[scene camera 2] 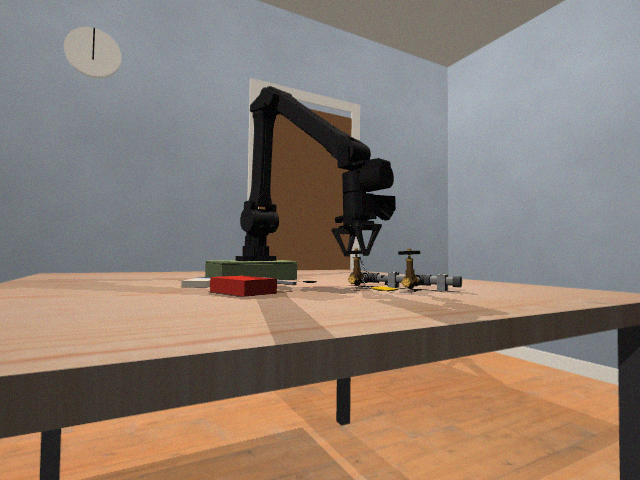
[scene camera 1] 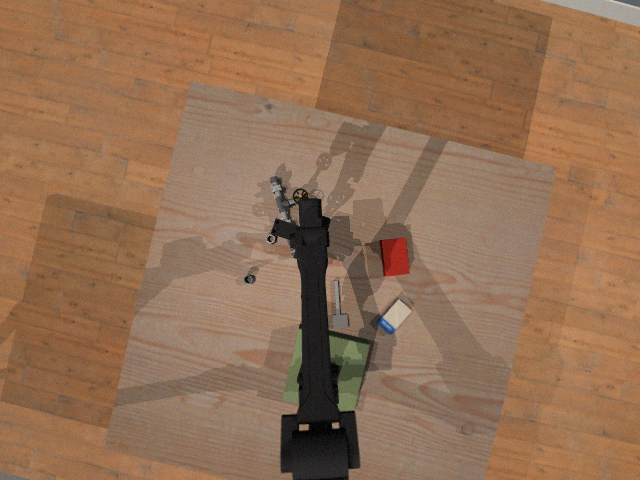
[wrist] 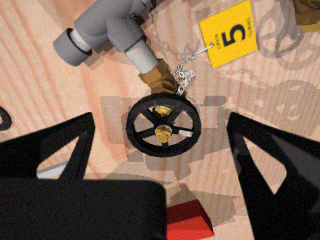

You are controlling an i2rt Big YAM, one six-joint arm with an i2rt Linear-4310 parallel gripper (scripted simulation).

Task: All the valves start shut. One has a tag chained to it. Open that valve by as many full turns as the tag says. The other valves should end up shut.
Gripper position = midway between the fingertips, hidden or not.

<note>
In view: the gripper (scene camera 2: 355, 256), a red block (scene camera 2: 244, 286) and a black handwheel (wrist: 180, 103).
The red block also shows in scene camera 1 (scene camera 1: 394, 255). The gripper also shows in the wrist view (wrist: 161, 119).
</note>
